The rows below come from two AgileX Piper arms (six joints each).
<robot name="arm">
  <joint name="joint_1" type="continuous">
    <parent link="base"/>
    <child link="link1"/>
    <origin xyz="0 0 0.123"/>
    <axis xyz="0 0 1"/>
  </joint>
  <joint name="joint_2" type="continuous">
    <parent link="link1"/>
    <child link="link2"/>
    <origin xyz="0 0 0"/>
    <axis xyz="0 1 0"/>
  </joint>
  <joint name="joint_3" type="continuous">
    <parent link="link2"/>
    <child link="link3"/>
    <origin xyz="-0.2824 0 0.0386"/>
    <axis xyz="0 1 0"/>
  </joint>
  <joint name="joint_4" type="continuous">
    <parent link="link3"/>
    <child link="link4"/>
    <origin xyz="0.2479 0 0.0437"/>
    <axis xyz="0.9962 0 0.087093"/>
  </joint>
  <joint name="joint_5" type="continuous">
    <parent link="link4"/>
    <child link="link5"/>
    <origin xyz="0 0 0"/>
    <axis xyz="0 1 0"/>
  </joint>
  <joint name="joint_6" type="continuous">
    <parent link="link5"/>
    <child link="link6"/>
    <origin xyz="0.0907 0 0.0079"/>
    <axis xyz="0.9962 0 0.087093"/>
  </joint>
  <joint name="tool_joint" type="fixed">
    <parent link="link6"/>
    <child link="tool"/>
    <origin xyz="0 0 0" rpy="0 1.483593 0"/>
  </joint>
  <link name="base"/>
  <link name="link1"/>
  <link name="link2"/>
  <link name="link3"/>
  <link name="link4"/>
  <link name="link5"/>
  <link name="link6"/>
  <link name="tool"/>
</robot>
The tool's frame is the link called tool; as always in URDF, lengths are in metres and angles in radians. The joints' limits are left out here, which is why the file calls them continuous.
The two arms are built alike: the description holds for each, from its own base.
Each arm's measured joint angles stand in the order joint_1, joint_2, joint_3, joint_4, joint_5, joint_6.
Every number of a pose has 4 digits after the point. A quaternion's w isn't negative.
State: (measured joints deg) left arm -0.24 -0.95 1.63 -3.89 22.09 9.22; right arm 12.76 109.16 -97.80 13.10 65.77 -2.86
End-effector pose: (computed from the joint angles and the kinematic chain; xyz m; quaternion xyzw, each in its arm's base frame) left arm 0.0521 -0.0025 0.1699 0.0488 0.8061 0.0174 0.5895; right arm 0.3947 0.1087 0.2866 -0.1035 0.9764 0.1229 0.1442
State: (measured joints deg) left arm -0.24 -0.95 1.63 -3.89 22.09 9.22; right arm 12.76 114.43 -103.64 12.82 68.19 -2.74
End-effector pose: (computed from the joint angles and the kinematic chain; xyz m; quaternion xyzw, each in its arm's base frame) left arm 0.0521 -0.0025 0.1699 0.0488 0.8061 0.0174 0.5895; right arm 0.4142 0.1130 0.2752 -0.1063 0.9787 0.1201 0.1284
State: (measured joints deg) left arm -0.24 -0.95 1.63 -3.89 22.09 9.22; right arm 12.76 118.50 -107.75 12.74 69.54 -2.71
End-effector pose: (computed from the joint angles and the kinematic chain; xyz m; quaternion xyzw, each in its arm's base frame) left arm 0.0521 -0.0025 0.1699 0.0488 0.8061 0.0174 0.5895; right arm 0.4286 0.1163 0.2635 -0.1077 0.9801 0.1188 0.1172
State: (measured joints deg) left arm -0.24 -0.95 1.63 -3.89 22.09 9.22; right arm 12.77 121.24 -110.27 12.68 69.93 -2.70
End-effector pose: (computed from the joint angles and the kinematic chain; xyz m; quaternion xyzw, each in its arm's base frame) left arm 0.0521 -0.0025 0.1699 0.0488 0.8061 0.0174 0.5895; right arm 0.4381 0.1186 0.2539 -0.1081 0.9807 0.1179 0.1120
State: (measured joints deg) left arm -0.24 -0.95 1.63 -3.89 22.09 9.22; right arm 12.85 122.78 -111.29 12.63 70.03 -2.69
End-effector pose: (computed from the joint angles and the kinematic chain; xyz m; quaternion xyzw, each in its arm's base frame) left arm 0.0521 -0.0025 0.1699 0.0488 0.8061 0.0174 0.5895; right arm 0.4428 0.1202 0.2465 -0.1085 0.9814 0.1170 0.1067
